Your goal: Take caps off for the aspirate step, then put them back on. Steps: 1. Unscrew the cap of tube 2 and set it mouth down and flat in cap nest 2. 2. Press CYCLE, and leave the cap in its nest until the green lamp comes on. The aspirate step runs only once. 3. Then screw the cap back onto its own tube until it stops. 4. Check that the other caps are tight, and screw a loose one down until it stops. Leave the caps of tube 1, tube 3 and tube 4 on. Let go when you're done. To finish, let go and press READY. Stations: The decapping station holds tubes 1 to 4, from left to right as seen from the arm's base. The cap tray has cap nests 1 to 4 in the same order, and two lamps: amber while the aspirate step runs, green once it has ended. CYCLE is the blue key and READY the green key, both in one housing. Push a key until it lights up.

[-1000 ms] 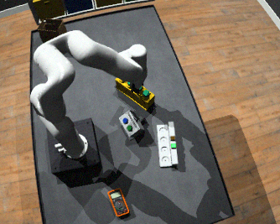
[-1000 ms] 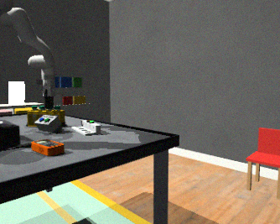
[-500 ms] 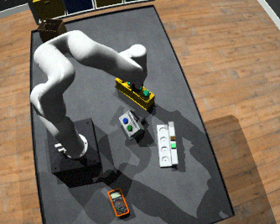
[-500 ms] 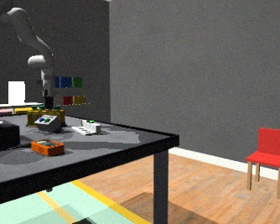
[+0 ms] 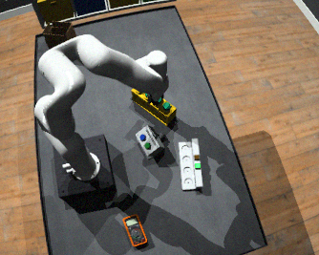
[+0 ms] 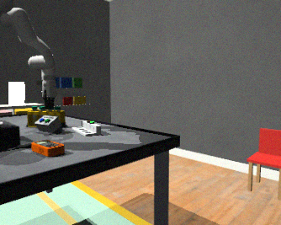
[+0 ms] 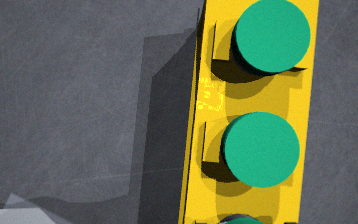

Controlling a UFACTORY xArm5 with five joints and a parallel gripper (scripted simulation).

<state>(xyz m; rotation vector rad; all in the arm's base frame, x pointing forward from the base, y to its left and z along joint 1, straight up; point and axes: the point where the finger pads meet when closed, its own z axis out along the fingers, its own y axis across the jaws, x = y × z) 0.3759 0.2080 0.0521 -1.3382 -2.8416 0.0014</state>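
My hand is 100 mm past the green key, 180 mm to the left of it and 60 mm above it. Also, from my hand: blue key: 110 mm behind, 140 mm to the right, 60 mm below; then key housing: 90 mm behind, 160 mm to the right, 80 mm below.
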